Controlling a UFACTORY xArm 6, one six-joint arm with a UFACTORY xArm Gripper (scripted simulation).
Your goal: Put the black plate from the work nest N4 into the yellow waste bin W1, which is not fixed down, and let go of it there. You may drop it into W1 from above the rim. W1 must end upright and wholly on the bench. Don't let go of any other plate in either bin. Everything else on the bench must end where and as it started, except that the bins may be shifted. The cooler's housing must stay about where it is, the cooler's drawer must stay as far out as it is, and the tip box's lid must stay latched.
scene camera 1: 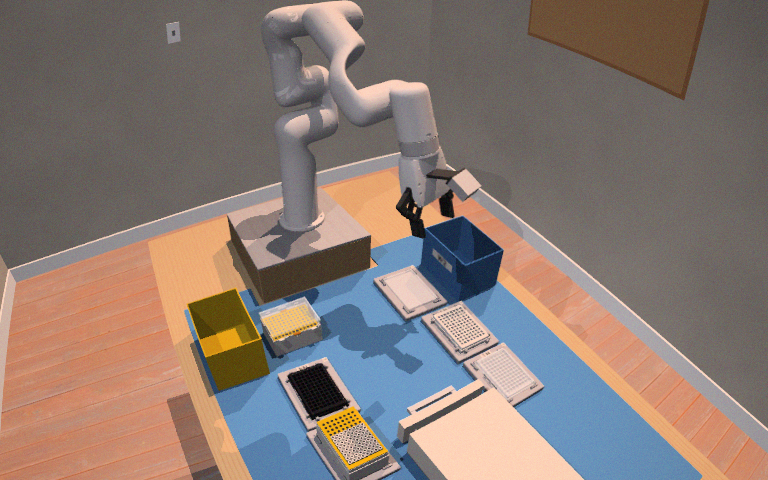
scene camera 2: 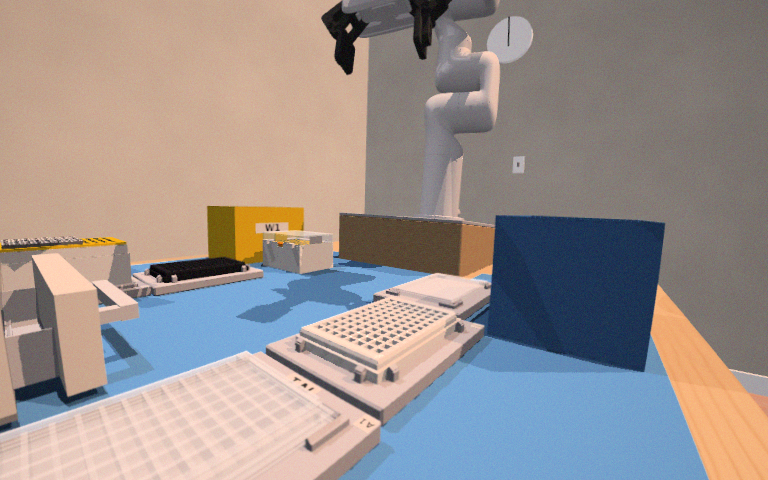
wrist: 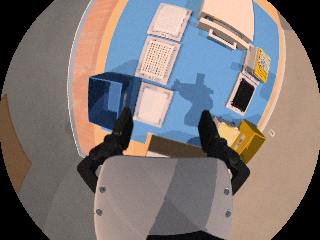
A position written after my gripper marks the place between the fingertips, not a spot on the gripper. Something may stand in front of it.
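Observation:
Visible: a cooler (scene camera 1: 487, 430), a tip box (scene camera 1: 287, 327) and a grey work nest (scene camera 2: 162, 288). A black plate (scene camera 1: 316, 392) is visible too, also in scene camera 2 (scene camera 2: 184, 270). A blue bin (scene camera 2: 587, 287) appears additionally in scene camera 1 (scene camera 1: 461, 242) and in the wrist view (wrist: 104, 97). A yellow waste bin W1 (scene camera 1: 222, 321) is likewise visible in scene camera 2 (scene camera 2: 235, 232) and in the wrist view (wrist: 245, 137). My gripper (scene camera 2: 380, 59) is in sight as well.

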